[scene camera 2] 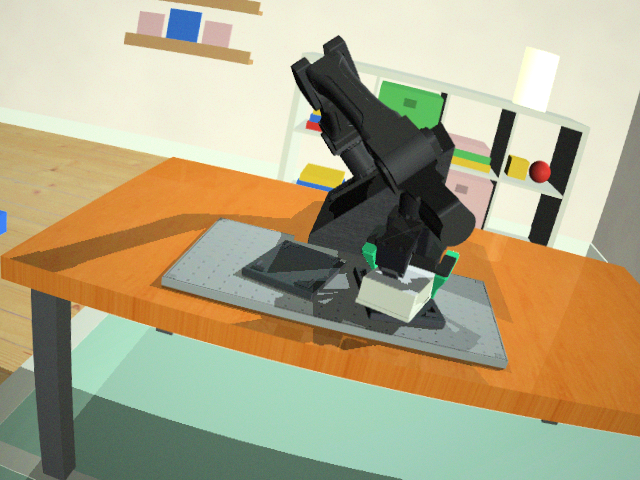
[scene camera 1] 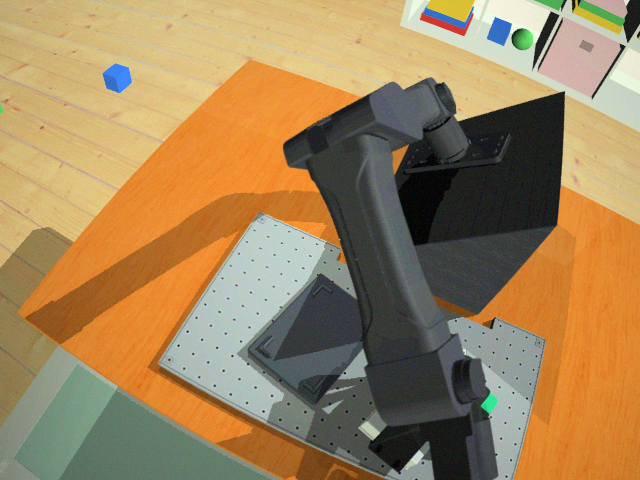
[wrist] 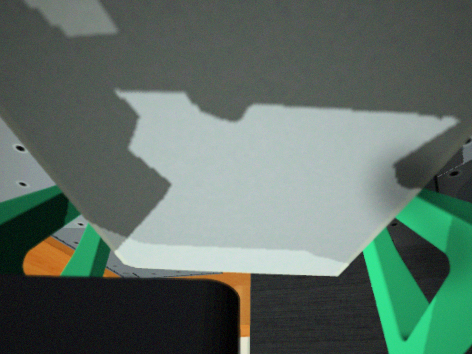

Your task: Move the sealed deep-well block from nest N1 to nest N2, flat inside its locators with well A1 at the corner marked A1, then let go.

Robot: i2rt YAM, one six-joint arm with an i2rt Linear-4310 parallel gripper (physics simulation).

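Places are measured from the arm's base along level axes (x right, y ahead, z up), in centimetres.
Where they show: arm's base at its link origin: (scene camera 2: pixel 370 175) (scene camera 1: pixel 455 155).
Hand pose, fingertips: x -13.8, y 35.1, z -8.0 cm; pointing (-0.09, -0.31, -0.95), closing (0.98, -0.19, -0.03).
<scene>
Each offset is from my fingertips to the top centre of the thing. "spot": to the spot under its first point. Level surfaces: height alone.
The sealed deep-well block {dz +3.9, dx +0.9, dy +4.5 cm} (scene camera 2: pixel 395 299) (wrist: pixel 247 182) (scene camera 1: pixel 370 430) is pale with a flat sealed top. It rests on the dark nest {spot: dz -0.8, dx -6.0, dy +6.8 cm} (scene camera 2: pixel 436 319) at the right end of the grey perforated plate {spot: dz -2.0, dx +30.3, dy +5.9 cm} (scene camera 2: pixel 216 258) (scene camera 1: pixel 232 310). My gripper (scene camera 2: pixel 406 269) (wrist: pixel 236 177) is open; its green fingers stand on either side of the block, clear of its sides. The other dark nest {dz -0.2, dx +17.9, dy +1.3 cm} (scene camera 1: pixel 315 330) (scene camera 2: pixel 297 263), with raised corner locators, is empty to the left. The arm hides most of the block in scene camera 1. I see no A1 mark or nest labels.
A tall black box (scene camera 1: pixel 490 196) (scene camera 2: pixel 341 216) stands on the orange table {dz -3.3 cm} (scene camera 1: pixel 207 154) (scene camera 2: pixel 154 196) just behind the plate, close to the arm. A shelf unit (scene camera 2: pixel 504 134) stands against the wall behind the table.
</scene>
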